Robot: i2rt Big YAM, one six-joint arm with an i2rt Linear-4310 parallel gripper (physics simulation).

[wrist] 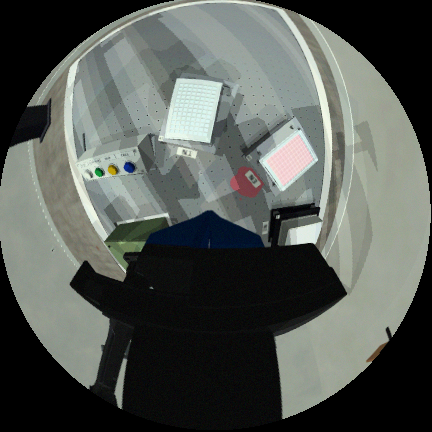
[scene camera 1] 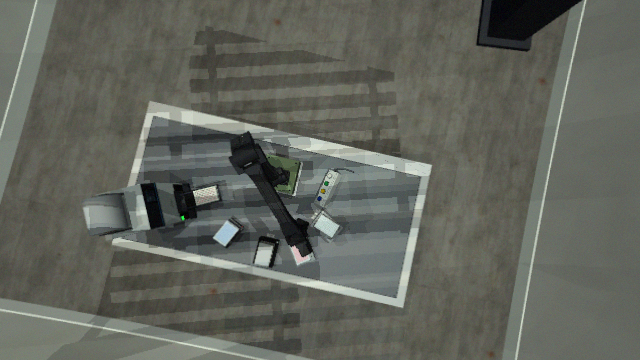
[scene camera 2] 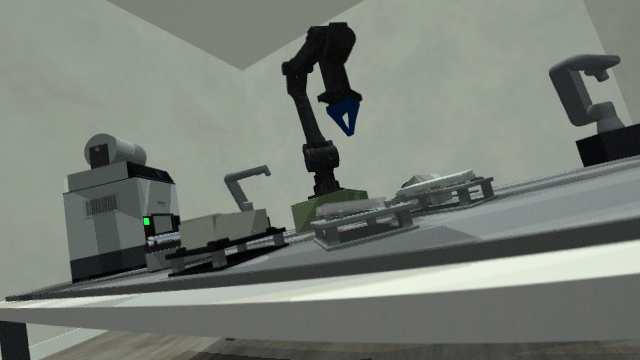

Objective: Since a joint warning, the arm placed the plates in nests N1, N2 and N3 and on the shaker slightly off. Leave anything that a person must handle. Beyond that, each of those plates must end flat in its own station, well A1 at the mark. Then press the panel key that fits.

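Note:
My gripper (scene camera 2: 351, 133) (wrist: 209, 216) is shut and empty, high above the nests; in scene camera 1 the wrist covers its tips. The white plate (scene camera 1: 326, 225) (scene camera 2: 437, 184) (wrist: 195, 110) at label N1 (wrist: 186, 152) lies tilted and skewed on its nest. The pink plate (scene camera 1: 300, 254) (scene camera 2: 350, 206) (wrist: 290, 159) sits on the grey N2 nest, shifted to one side. A grey-sided block-like item (scene camera 1: 265, 254) (scene camera 2: 225, 227) (wrist: 304, 232) sits on the black nest. A light-blue plate (scene camera 1: 227, 232) lies left of it. The panel (scene camera 1: 326, 187) (wrist: 115, 150) has white, green, yellow and blue keys.
A red patch (wrist: 240, 182) lies by the N2 label (wrist: 253, 179). A large machine (scene camera 1: 105, 215) (scene camera 2: 107, 215) with a green light holds a plate (scene camera 1: 206, 195) at its front. The green arm base (scene camera 1: 290, 187) (scene camera 2: 305, 215) (wrist: 137, 235) stands near the panel. A pale rim (scene camera 1: 416, 235) edges the table.

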